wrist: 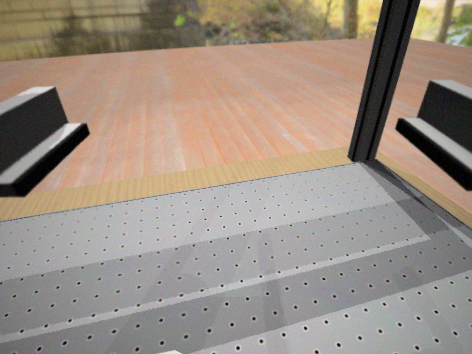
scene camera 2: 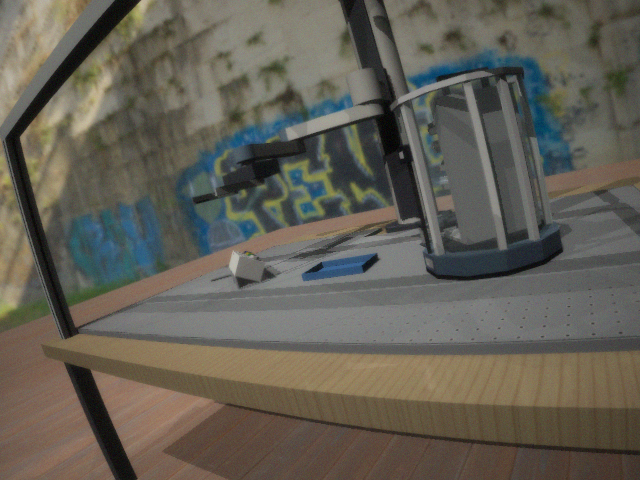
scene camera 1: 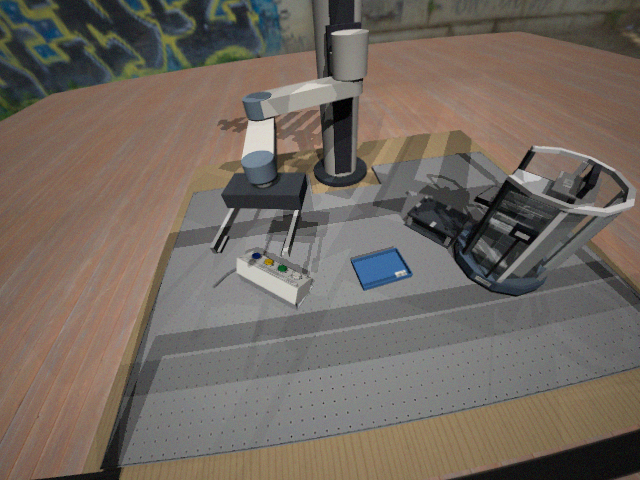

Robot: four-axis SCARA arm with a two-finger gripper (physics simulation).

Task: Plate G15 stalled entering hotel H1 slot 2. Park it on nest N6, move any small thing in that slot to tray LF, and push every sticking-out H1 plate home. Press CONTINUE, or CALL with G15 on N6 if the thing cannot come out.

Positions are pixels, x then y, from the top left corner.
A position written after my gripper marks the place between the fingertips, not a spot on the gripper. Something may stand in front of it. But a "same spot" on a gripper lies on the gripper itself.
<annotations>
My gripper shows in the wrist view, in scene camera 2 and in scene camera 1 [248, 252]. One and the same spot on my gripper: [wrist: 43, 136] is [scene camera 2: 222, 194].
</annotations>
